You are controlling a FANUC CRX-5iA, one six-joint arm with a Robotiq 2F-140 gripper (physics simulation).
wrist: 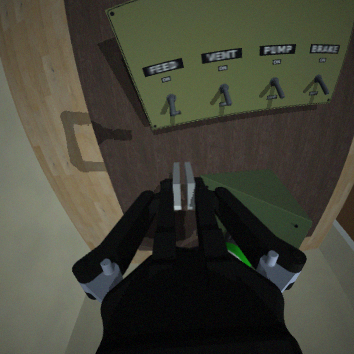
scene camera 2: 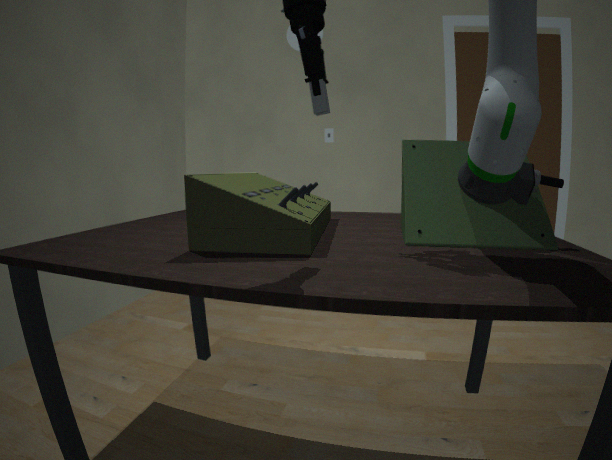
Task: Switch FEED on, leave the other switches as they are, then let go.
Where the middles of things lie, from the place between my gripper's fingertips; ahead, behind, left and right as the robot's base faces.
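Olive switch box (scene camera 2: 232, 212): my hand 20 cm above it, 13 cm to the left of it, 19 cm short of it.
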